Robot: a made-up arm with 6 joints.
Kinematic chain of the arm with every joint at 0, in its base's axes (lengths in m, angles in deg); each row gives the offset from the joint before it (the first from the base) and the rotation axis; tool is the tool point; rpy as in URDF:
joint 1: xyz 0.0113 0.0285 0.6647 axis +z
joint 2: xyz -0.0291 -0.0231 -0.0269 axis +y
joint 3: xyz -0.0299 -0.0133 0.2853 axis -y
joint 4: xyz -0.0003 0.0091 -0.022 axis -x
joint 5: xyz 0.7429 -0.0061 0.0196 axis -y
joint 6: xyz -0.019 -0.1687 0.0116 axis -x
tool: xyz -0.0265 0.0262 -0.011 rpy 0 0 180
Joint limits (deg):
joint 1: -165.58..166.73
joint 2: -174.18..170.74
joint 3: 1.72..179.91
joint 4: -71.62..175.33
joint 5: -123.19..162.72
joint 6: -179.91..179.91
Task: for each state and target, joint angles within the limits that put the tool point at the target. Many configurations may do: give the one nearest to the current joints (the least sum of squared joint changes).
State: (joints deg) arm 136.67 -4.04 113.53 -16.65 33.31 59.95
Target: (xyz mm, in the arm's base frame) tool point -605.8 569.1 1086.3
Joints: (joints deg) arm 150.77 34.81 60.04 -27.83 29.59 59.45
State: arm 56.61 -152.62 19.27 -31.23 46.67 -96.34
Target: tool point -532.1 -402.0 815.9
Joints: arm 27.44 -151.65 1.72 -54.58 50.85 -97.78
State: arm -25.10 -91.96 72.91 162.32 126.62 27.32
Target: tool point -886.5 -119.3 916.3
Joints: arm 16.96 -117.79 25.75 168.85 117.19 20.51
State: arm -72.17 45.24 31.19 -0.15 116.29 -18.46
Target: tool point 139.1 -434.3 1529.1
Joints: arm -53.12 9.75 65.05 5.70 119.59 -16.48
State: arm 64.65 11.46 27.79 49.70 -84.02 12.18
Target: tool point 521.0 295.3 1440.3
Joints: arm 36.83 16.62 50.51 43.37 -93.18 8.75
